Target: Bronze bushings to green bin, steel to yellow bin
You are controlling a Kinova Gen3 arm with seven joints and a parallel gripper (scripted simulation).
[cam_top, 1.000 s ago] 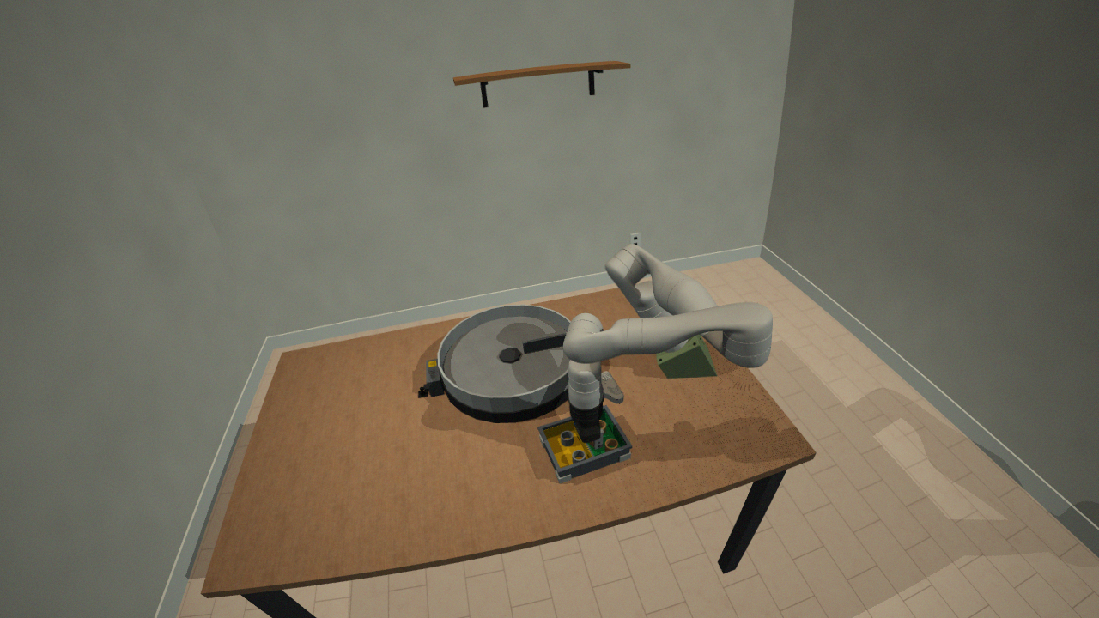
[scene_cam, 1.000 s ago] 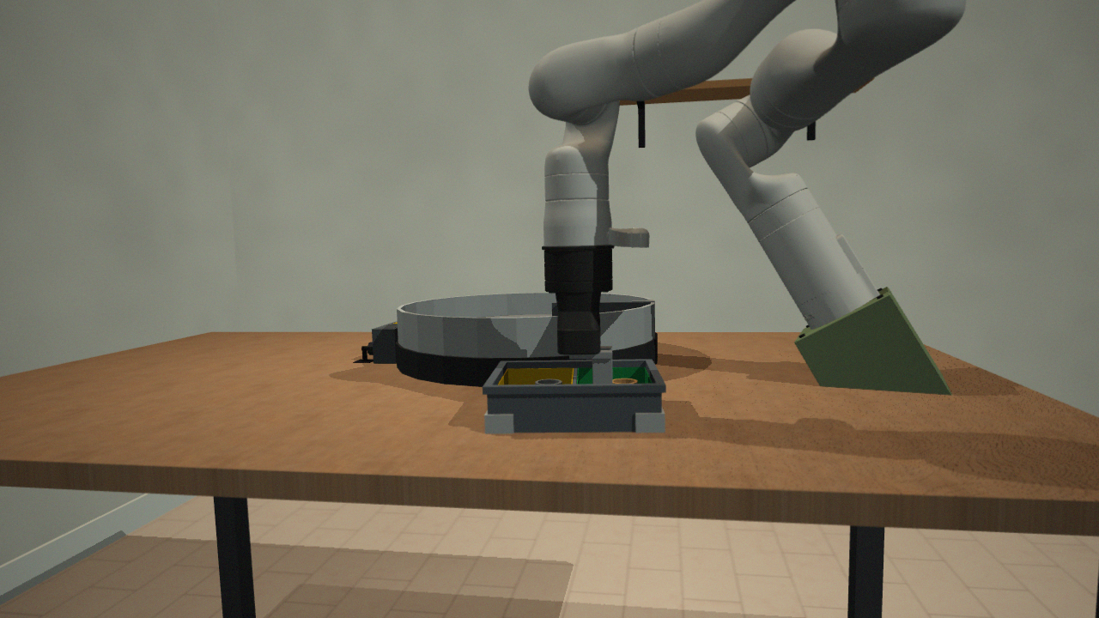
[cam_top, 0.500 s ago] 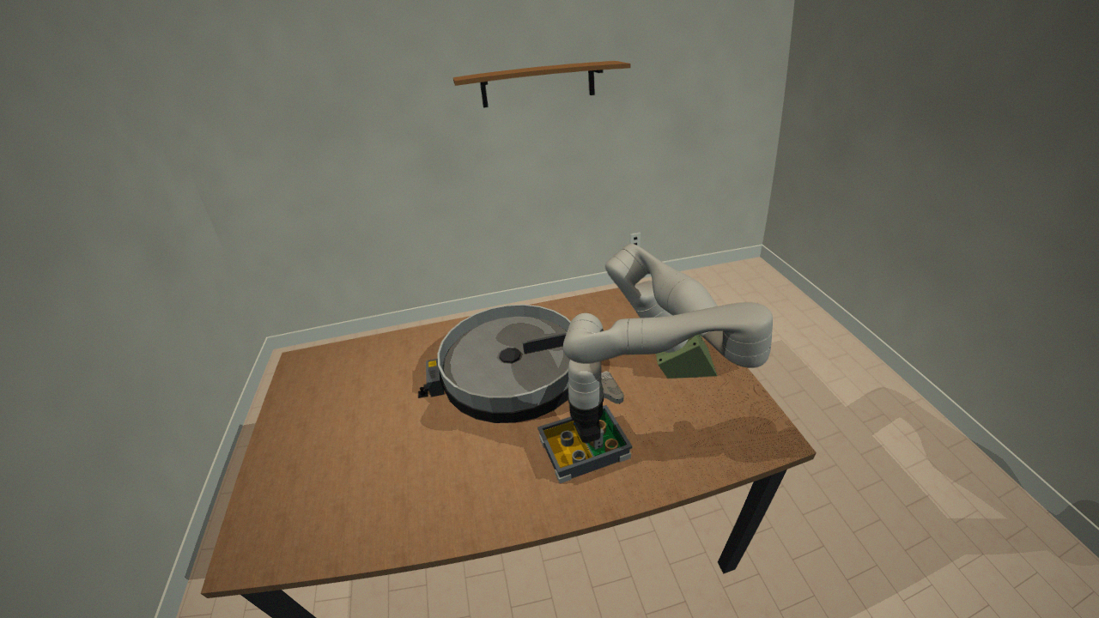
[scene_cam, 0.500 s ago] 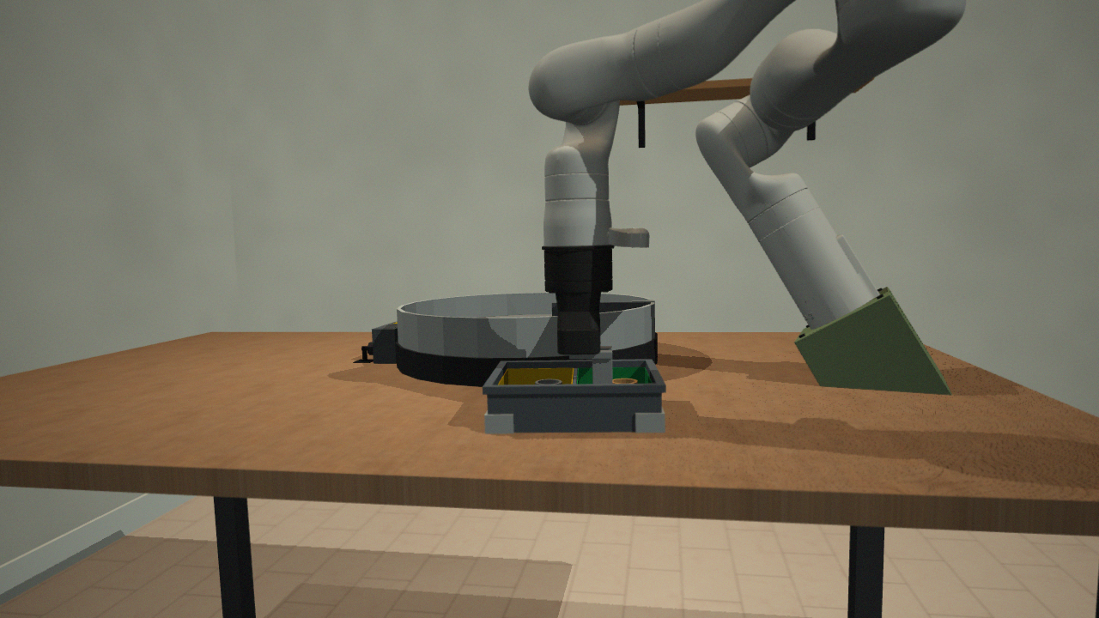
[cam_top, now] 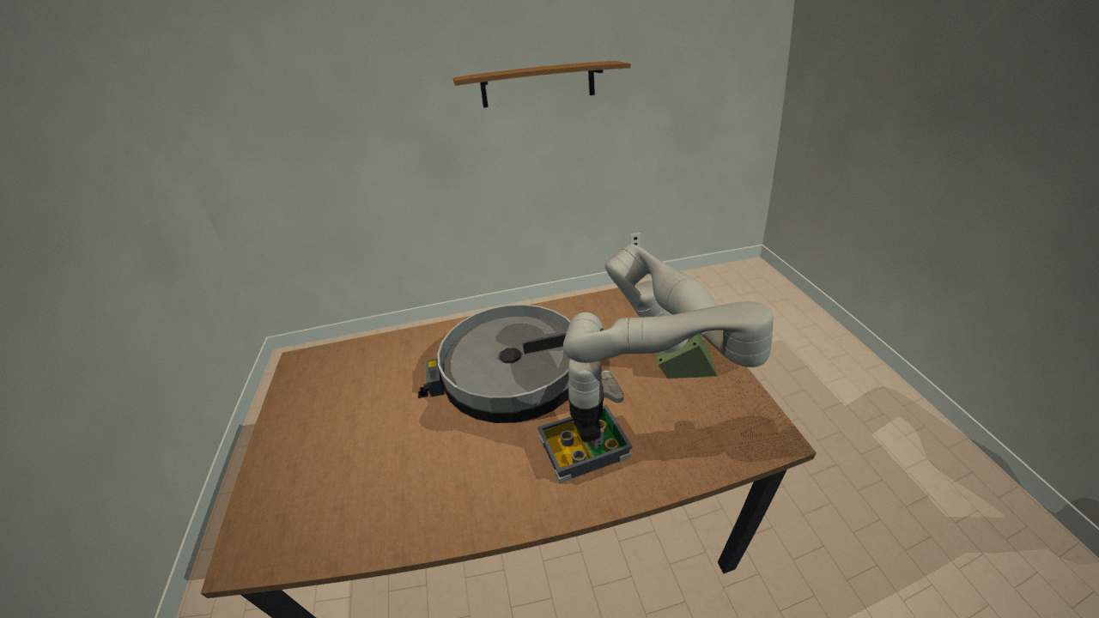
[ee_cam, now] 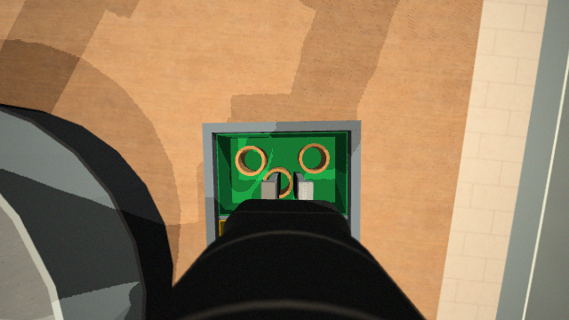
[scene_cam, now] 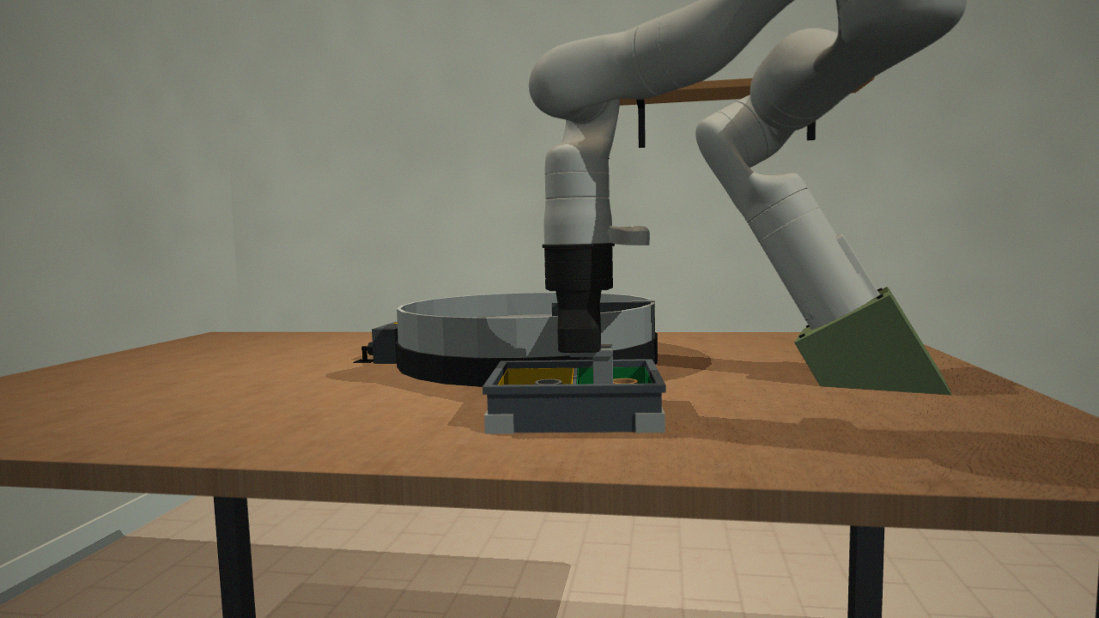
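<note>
Now: the bin 30 mm ahead of my hand, 10 mm to the right of it and 10 mm below it. Round my hand: grey turntable 100 mm ahead, 370 mm to the right, 20 mm above.
</note>
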